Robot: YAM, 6 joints.
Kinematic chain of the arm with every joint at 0, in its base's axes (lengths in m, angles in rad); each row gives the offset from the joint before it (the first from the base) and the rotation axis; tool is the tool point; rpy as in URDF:
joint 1: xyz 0 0 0.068 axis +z
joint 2: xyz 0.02 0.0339 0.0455 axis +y
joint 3: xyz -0.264 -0.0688 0 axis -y
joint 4: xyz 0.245 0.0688 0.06 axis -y
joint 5: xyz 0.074 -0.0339 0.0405 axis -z
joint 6: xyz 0.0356 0 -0.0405 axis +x
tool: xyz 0 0 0 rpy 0 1.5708 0
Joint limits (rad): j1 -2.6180..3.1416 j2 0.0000..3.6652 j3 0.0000..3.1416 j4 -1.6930..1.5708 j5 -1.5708..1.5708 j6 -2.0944..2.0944
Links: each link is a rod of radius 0.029 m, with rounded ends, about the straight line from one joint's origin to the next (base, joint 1, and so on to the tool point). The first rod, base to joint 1, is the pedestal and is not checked.
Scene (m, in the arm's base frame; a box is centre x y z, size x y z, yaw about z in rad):
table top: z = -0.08
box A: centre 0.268 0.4 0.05 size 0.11 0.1 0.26 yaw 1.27
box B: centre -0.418 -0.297 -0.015 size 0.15 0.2 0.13 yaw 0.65
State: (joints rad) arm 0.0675 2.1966 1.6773 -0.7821 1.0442 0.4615
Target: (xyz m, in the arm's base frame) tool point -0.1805 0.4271 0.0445
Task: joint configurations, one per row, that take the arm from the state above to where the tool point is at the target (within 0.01 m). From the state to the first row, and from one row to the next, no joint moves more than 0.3 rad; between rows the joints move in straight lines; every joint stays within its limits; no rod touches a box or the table.
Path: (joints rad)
1: 0.3220 2.1189 1.7451 -0.6922 1.0814 0.5645
2: 0.5766 2.0412 1.8128 -0.6023 1.1186 0.6676
3: 0.8311 1.9635 1.8806 -0.5124 1.1559 0.7706
4: 1.0856 1.8858 1.9484 -0.4225 1.1931 0.8737
5: 1.3222 2.0438 1.8970 -0.4858 1.1260 0.7706
6: 1.5588 2.2018 1.8457 -0.5491 1.0589 0.6676
7: 1.7954 2.3598 1.7944 -0.6124 0.9918 0.5645
8: 2.0320 2.5177 1.7431 -0.6757 0.9247 0.4615

